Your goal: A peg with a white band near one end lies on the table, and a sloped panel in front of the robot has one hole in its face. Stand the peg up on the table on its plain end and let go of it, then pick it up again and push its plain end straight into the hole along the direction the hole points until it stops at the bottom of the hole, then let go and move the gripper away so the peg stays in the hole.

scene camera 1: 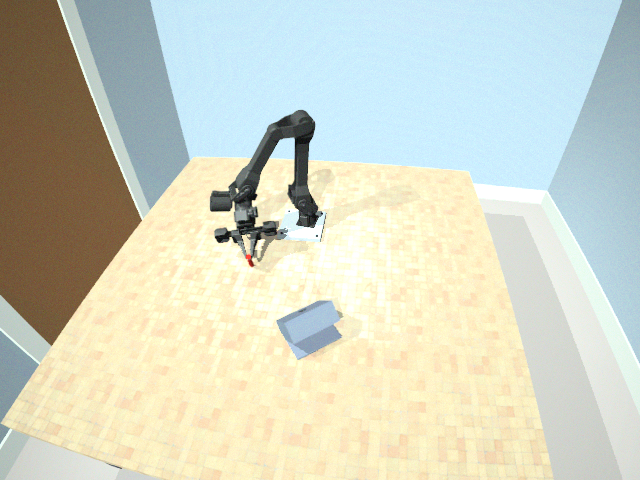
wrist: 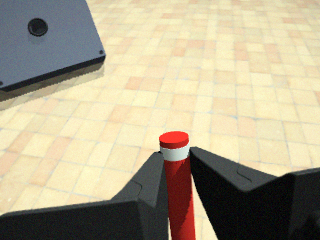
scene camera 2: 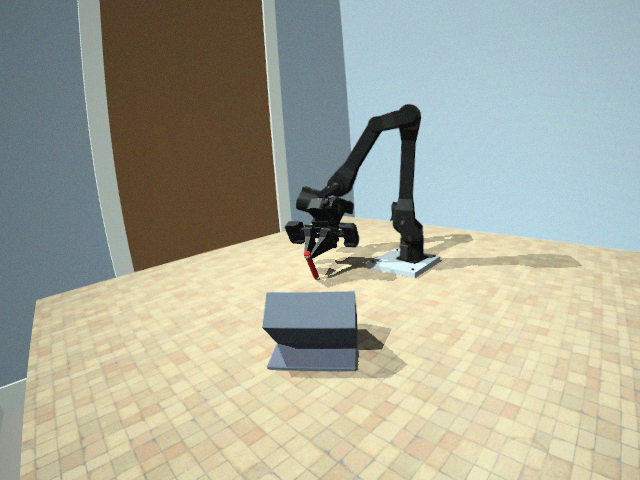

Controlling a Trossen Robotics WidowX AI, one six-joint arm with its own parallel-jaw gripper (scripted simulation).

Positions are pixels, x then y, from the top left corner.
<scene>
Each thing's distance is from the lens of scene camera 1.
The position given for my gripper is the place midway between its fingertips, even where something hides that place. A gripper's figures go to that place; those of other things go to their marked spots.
my gripper (scene camera 1: 248, 258): 103 cm
grey sloped panel (scene camera 1: 319, 315): 85 cm
</scene>
